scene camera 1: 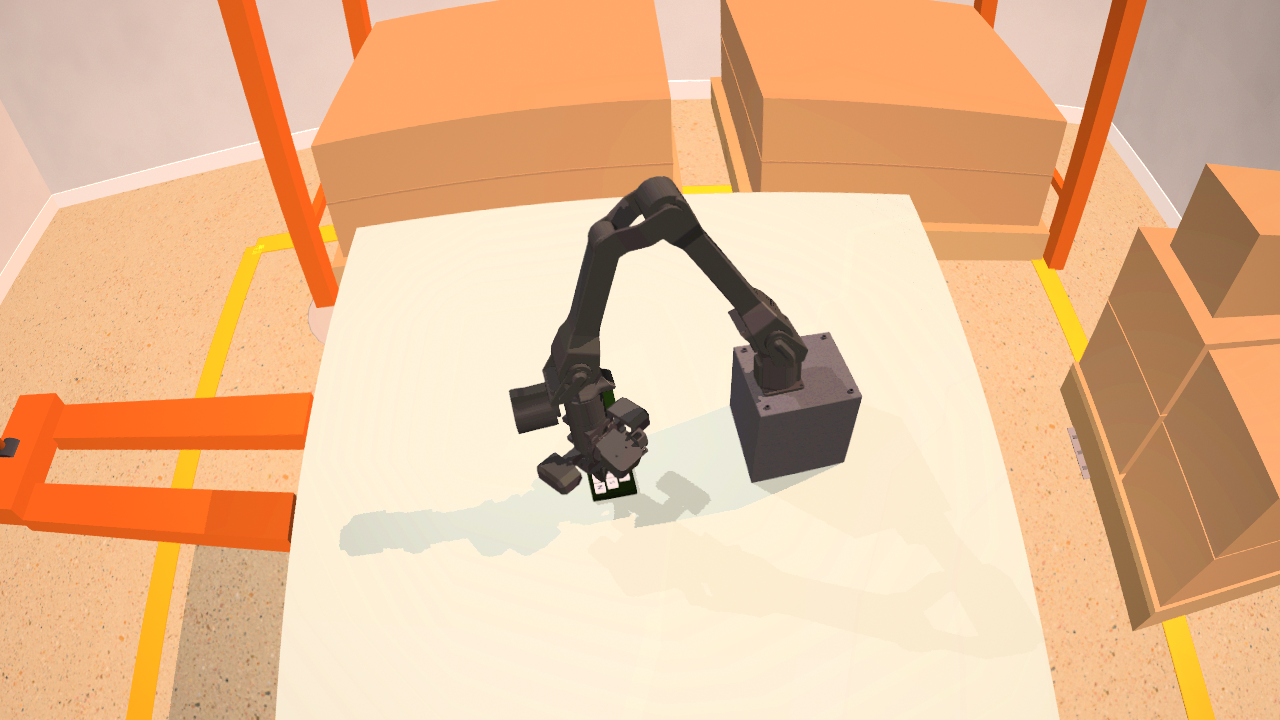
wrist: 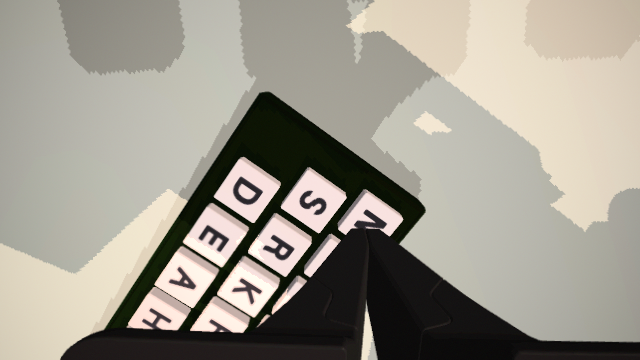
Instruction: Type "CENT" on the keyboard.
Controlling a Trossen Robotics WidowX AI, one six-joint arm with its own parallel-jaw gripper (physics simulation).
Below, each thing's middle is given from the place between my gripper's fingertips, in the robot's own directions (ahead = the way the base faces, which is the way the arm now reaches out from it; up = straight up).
Right now the n key (wrist: 367, 211) is 20 mm below my hand. Round my hand: e key (wrist: 216, 234) 40 mm behind, 30 mm to the right, 20 mm below.
